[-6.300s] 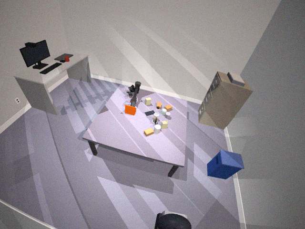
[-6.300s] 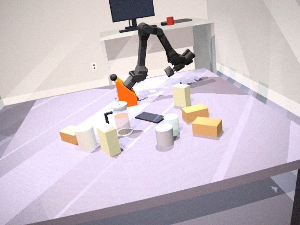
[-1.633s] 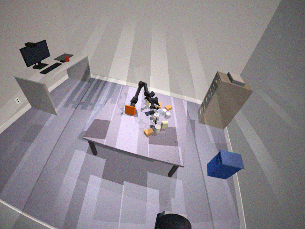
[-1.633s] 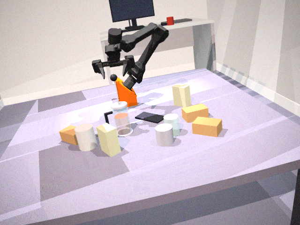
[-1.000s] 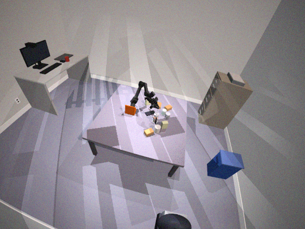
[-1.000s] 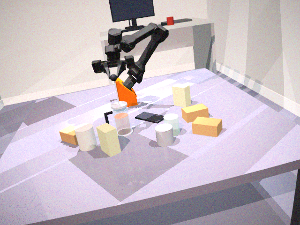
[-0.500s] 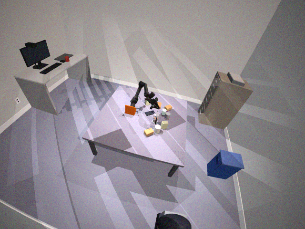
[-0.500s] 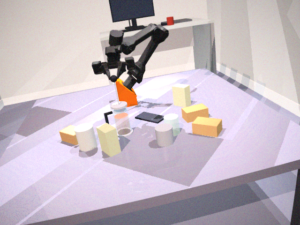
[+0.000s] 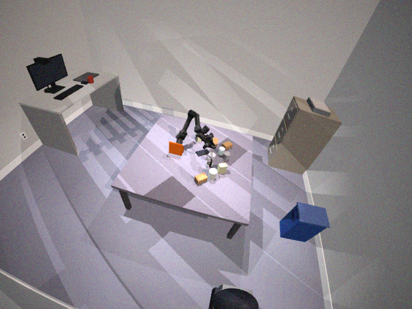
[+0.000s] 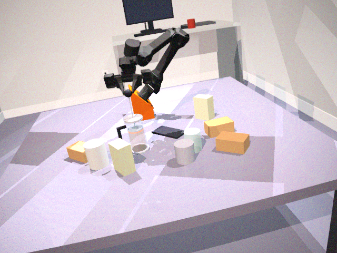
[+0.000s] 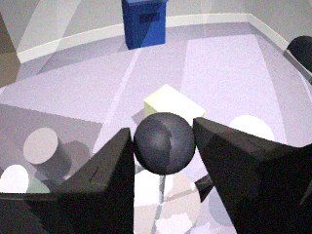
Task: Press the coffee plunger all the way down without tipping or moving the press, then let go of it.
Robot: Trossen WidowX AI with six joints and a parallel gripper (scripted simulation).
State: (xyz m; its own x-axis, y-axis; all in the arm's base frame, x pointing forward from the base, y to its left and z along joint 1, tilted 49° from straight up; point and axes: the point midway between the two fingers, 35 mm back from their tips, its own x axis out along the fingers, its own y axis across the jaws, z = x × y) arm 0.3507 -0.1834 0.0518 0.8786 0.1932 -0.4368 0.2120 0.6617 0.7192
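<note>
Now: the glass coffee press 13 cm below my gripper tip, 1 cm to the right of it and 1 cm behind it. The rest, counted from my gripper tip: pale cylinder (20 cm below, 17 cm to the right, 3 cm ahead); then dark flat plate (25 cm below, 15 cm to the left, 11 cm behind).
</note>
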